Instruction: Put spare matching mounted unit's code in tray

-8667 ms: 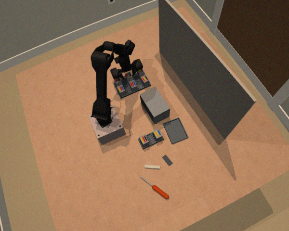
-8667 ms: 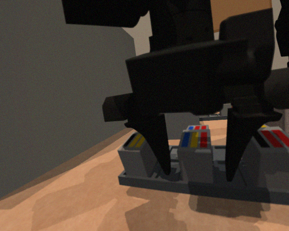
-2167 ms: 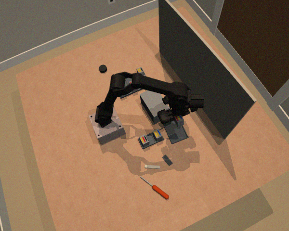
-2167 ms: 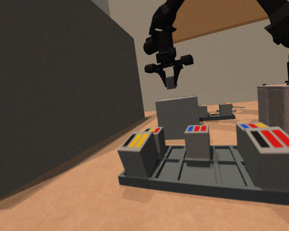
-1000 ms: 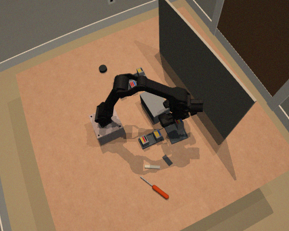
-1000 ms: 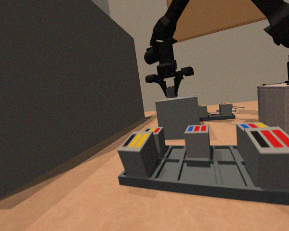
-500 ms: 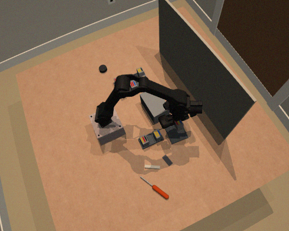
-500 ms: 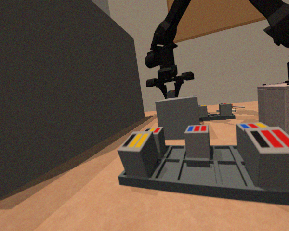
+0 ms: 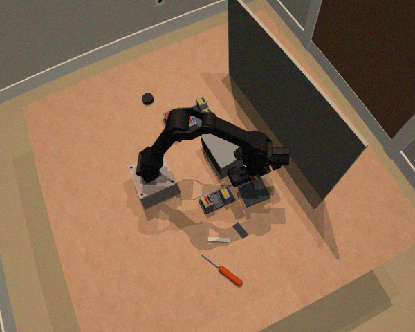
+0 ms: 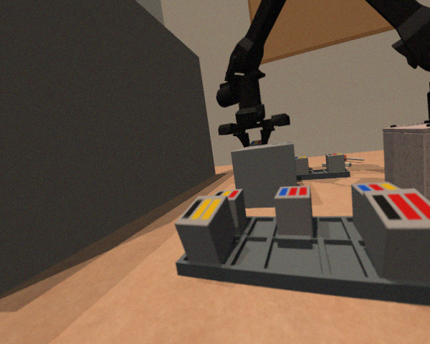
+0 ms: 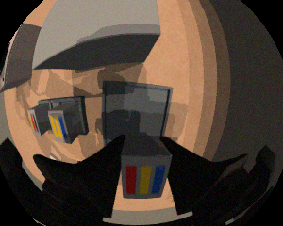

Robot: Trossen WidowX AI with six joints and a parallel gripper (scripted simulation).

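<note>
The grey tray lies 60 mm below my gripper tip, 10 mm to the right of it and 10 mm behind it. Also, from my gripper tip: grey box: 170 mm to the left, 20 mm below, 20 mm behind; then cable tie bundle: 230 mm behind, 100 mm to the right, 60 mm below; then grey wall panel: 220 mm ahead, 160 mm above, 140 mm to the left.
</note>
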